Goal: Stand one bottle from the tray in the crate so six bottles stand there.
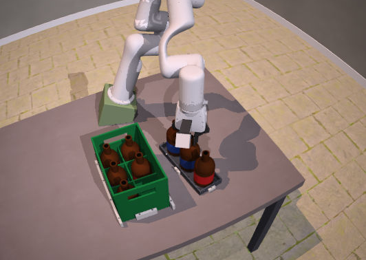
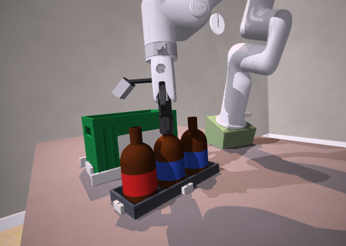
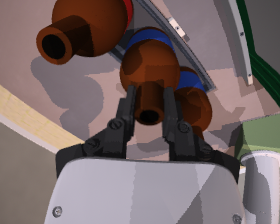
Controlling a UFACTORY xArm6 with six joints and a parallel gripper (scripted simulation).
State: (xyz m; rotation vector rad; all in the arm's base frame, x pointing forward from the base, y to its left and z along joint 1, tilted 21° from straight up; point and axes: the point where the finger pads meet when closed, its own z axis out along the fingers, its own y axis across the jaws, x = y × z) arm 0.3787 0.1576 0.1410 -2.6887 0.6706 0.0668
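Right now my hand is 14 cm above the dark tray. From my hand the other things lie so: green crate: 4 cm ahead, 23 cm to the right, 7 cm below.
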